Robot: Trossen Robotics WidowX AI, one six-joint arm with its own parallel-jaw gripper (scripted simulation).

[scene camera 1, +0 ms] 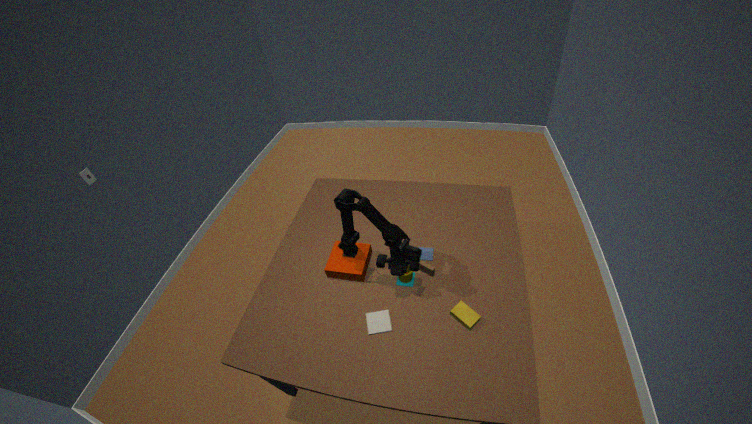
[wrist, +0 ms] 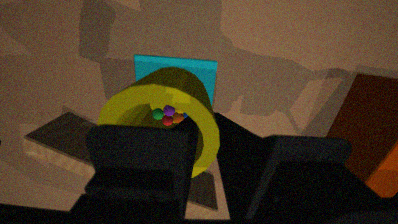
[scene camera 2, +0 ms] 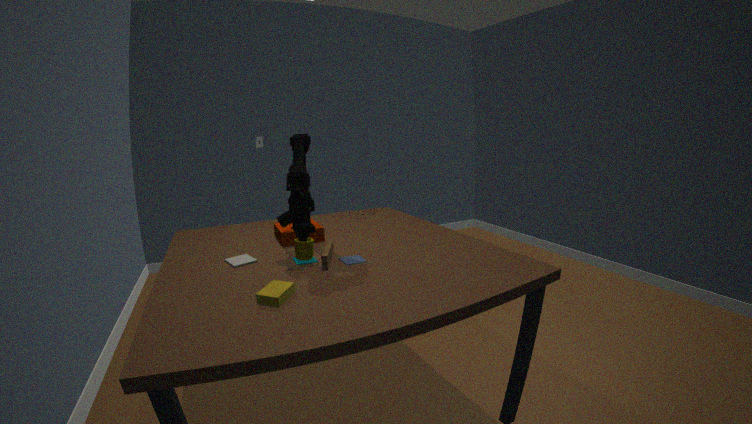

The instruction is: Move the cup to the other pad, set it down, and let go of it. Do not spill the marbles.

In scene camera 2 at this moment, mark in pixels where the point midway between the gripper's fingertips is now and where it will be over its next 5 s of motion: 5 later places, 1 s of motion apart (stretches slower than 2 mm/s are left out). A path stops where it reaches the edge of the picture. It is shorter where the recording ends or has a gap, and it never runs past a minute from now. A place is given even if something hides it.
My gripper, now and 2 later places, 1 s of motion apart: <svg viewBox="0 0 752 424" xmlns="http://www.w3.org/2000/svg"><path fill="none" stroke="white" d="M302 246L301 239L300 231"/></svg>
